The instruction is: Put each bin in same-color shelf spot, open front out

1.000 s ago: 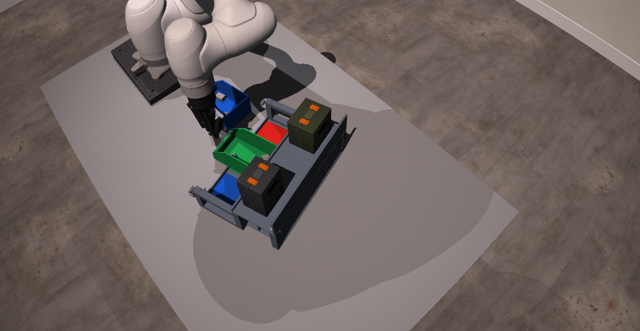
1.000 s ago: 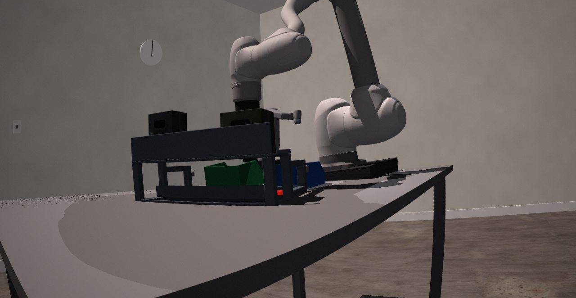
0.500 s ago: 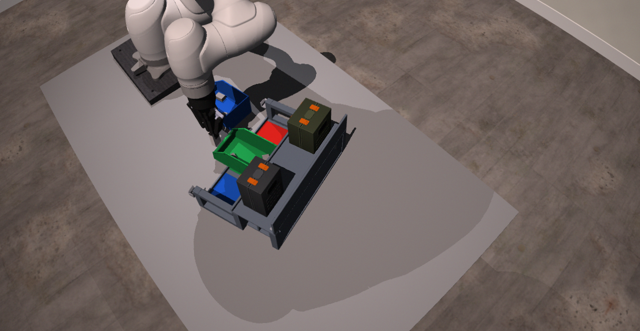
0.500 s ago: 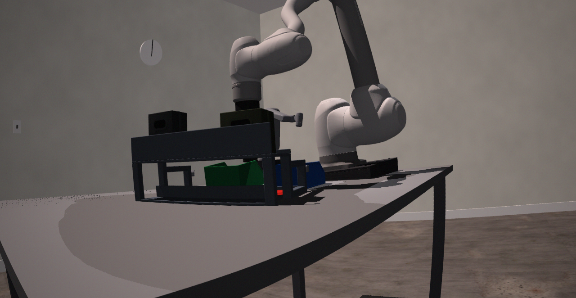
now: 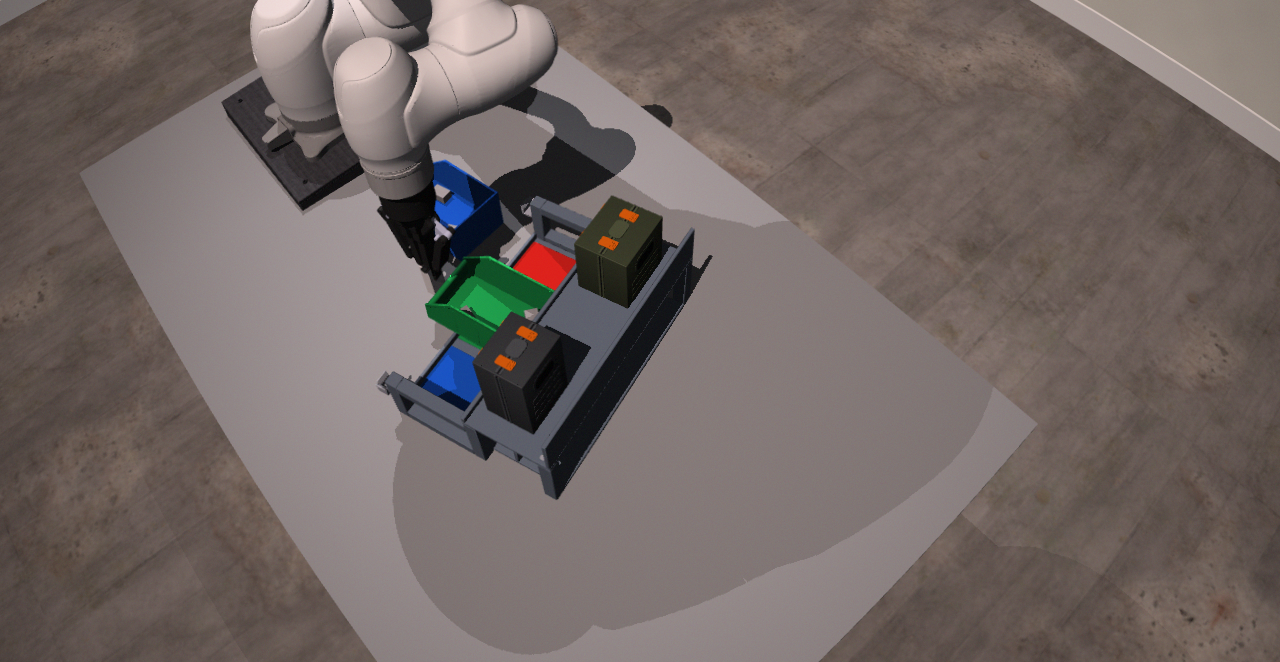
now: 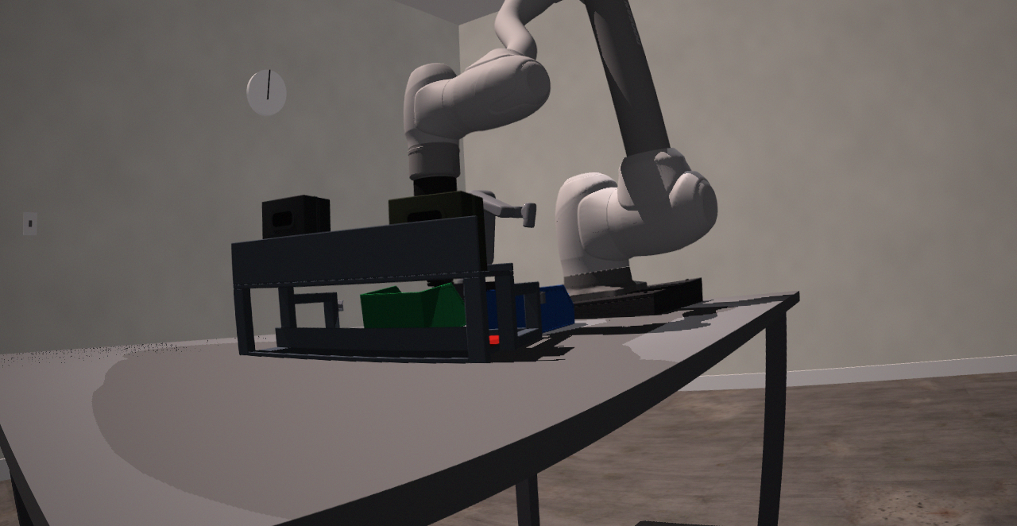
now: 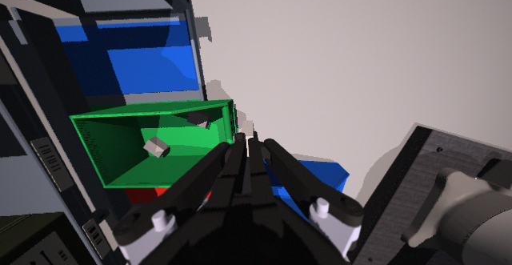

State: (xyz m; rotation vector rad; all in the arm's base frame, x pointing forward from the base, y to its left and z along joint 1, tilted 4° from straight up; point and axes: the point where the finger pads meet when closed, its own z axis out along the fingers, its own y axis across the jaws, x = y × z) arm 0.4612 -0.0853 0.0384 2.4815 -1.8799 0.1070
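Right now my hand is 110 mm short of the green bin and 30 mm to the right of it. Also, from my hand: olive case (220 mm ahead, 180 mm to the left, 100 mm above); black case (280 mm ahead, 50 mm to the right, 110 mm above); blue bin (120 mm behind, 100 mm to the left, 20 mm below).
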